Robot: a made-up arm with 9 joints. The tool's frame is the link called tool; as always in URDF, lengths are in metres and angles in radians.
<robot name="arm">
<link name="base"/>
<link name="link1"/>
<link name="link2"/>
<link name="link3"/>
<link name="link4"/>
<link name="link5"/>
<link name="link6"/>
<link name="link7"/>
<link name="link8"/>
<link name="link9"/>
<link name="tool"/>
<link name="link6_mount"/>
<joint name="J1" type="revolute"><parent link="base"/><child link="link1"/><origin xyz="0.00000 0.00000 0.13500" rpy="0.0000 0.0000 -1.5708"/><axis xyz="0 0 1"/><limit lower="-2.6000" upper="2.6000"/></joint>
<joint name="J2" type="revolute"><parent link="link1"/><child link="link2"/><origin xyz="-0.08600 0.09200 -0.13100" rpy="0.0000 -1.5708 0.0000"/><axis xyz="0 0 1"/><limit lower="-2.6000" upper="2.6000"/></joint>
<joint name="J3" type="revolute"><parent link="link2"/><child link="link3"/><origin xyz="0.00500 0.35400 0.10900" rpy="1.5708 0.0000 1.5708"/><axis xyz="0 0 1"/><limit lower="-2.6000" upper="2.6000"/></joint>
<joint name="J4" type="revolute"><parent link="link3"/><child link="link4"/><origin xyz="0.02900 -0.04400 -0.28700" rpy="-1.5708 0.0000 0.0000"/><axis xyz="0 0 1"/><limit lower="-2.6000" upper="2.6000"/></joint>
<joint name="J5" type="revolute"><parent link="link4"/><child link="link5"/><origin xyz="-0.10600 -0.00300 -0.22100" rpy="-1.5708 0.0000 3.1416"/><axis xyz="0 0 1"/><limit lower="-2.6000" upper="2.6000"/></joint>
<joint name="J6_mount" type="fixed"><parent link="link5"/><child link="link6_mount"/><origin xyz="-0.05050 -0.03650 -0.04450" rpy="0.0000 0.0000 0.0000"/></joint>
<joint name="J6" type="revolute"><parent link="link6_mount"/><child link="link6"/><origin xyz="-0.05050 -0.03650 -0.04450" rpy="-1.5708 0.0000 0.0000"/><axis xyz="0 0 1"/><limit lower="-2.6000" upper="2.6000"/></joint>
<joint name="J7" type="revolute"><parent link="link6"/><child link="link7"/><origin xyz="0.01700 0.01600 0.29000" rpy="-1.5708 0.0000 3.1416"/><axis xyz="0 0 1"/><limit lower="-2.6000" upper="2.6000"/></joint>
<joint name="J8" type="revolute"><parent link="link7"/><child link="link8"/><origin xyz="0.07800 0.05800 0.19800" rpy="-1.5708 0.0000 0.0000"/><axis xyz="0 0 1"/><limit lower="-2.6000" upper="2.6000"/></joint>
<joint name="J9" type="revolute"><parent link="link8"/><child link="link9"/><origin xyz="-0.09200 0.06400 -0.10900" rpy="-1.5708 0.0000 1.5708"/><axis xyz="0 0 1"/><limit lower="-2.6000" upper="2.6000"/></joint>
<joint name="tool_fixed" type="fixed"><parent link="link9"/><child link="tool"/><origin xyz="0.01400 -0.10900 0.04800" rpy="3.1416 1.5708 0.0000"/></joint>
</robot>
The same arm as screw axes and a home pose.
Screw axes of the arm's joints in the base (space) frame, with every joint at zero. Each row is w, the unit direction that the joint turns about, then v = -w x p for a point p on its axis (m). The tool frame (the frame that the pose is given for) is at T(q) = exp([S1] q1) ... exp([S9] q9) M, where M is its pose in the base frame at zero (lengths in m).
S1: w 0 0 1 v 0 0 0
S2: w 0 1 0 v -0.004 0 0.092
S3: w 0 0 1 v 0.195 -0.446 0
S4: w 0 1 0 v 0.278 0 0.475
S5: w 0 0 1 v -0.07 -0.369 0
S6: w 0 -1 0 v -0.364 0 -0.47
S7: w 0 0 1 v -0.287 -0.453 0
S8: w 0 1 0 v 0.182 0 0.531
S9: w -1 0 0 v 0 0.246 -0.338
M: xyz 0.391 -0.229 -0.26 (m) rpy 0 0 0 (deg, as in URDF)
Joint limits (deg, base to tool): -148.97..148.97 -148.97..148.97 -148.97..148.97 -148.97..148.97 -148.97..148.97 -148.97..148.97 -148.97..148.97 -148.97..148.97 -148.97..148.97

